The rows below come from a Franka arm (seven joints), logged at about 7 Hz.
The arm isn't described. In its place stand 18 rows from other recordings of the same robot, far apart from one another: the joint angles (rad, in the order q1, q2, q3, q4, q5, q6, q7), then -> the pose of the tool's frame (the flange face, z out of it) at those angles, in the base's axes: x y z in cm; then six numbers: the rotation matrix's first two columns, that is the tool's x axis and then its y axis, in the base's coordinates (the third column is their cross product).
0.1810 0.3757 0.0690 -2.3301 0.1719 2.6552 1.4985 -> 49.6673, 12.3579, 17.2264, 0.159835, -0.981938, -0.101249, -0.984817, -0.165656, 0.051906
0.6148 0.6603 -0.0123 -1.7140 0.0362 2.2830 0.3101 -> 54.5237, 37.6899, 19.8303, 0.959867, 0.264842, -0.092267, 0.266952, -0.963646, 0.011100
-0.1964 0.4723 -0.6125 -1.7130 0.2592 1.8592 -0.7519 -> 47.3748, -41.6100, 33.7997, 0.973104, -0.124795, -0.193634, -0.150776, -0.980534, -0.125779
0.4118 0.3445 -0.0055 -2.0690 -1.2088 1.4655 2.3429 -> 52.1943, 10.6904, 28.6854, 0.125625, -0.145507, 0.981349, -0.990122, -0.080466, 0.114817
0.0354 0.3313 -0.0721 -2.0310 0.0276 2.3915 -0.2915 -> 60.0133, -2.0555, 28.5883, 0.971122, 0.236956, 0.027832, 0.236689, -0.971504, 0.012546
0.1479 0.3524 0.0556 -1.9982 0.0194 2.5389 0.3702 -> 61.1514, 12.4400, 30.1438, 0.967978, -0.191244, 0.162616, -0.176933, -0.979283, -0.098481
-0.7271 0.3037 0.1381 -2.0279 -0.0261 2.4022 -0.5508 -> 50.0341, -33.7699, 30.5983, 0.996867, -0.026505, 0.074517, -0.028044, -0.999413, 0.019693
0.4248 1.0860 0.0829 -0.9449 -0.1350 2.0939 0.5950 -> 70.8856, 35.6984, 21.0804, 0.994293, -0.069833, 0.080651, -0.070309, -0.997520, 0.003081
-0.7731 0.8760 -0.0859 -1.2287 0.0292 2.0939 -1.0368 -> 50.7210, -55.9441, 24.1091, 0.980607, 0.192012, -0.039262, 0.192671, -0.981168, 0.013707
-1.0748 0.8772 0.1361 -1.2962 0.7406 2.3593 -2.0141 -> 43.8173, -63.0378, 24.0753, 0.663052, 0.477269, 0.576694, 0.406541, -0.876465, 0.257940
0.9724 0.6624 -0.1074 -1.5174 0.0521 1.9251 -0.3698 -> 43.0430, 52.6472, 25.5624, 0.321472, 0.916131, -0.239499, 0.935717, -0.346129, -0.068029
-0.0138 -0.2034 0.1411 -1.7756 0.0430 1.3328 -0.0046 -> 45.6527, 7.0589, 61.5238, 0.962510, 0.128393, -0.238934, 0.128380, -0.991601, -0.015687
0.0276 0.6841 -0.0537 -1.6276 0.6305 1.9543 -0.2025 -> 65.6786, 2.5553, 20.5041, 0.949357, -0.077331, -0.304535, -0.222725, -0.849279, -0.478664
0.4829 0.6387 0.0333 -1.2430 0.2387 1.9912 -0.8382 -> 64.4003, 37.5043, 40.3995, 0.306529, 0.919451, 0.246272, 0.951784, -0.292768, -0.091621
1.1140 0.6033 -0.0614 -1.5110 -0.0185 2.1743 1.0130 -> 34.7441, 62.2423, 31.7576, 0.995360, 0.060391, 0.074913, 0.062373, -0.997755, -0.024404
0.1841 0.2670 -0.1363 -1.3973 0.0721 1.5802 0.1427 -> 62.9508, 4.8572, 54.9661, 0.991890, -0.093696, -0.085876, -0.096073, -0.995086, -0.023966
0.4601 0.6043 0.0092 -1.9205 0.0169 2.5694 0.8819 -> 56.1690, 28.4281, 17.7679, 0.909374, -0.415646, 0.016683, -0.414638, -0.908929, -0.043858
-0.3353 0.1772 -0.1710 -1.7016 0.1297 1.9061 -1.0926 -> 54.8477, -28.6262, 48.8950, 0.849796, 0.518268, 0.096150, 0.522064, -0.852721, -0.017785
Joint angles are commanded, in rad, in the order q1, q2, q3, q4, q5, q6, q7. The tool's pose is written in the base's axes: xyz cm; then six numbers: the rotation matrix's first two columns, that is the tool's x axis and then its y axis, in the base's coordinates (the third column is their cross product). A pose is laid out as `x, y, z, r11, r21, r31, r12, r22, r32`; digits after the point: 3 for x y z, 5 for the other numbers.
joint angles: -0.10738, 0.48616, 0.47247, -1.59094, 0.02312, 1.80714, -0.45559
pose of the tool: 62.094, 19.889, 36.314, 0.69116, 0.71666, -0.09324, 0.66538, -0.68138, -0.30495
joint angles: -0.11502, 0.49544, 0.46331, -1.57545, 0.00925, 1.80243, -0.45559
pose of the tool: 62.770, 18.763, 36.261, 0.70019, 0.70724, -0.09770, 0.65876, -0.69274, -0.29350
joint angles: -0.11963, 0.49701, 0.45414, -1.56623, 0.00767, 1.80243, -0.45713
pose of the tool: 63.230, 17.940, 36.452, 0.70966, 0.69821, -0.09426, 0.65219, -0.70163, -0.28699
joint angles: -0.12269, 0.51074, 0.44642, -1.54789, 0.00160, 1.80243, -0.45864
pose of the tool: 63.885, 17.218, 36.308, 0.71688, 0.69115, -0.09166, 0.64691, -0.70842, -0.28220
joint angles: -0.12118, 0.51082, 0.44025, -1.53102, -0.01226, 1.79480, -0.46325
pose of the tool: 64.276, 16.797, 36.894, 0.71512, 0.69322, -0.08978, 0.65365, -0.70869, -0.26554
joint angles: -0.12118, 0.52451, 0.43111, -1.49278, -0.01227, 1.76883, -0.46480
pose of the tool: 64.988, 16.098, 37.447, 0.72132, 0.68658, -0.09112, 0.64640, -0.71459, -0.26745
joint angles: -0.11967, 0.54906, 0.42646, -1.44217, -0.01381, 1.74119, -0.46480
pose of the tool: 65.872, 15.644, 37.894, 0.72596, 0.68186, -0.08968, 0.64063, -0.71790, -0.27243
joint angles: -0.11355, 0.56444, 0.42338, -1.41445, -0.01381, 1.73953, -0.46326
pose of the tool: 66.436, 15.735, 38.086, 0.72922, 0.67970, -0.07903, 0.64043, -0.71859, -0.27107
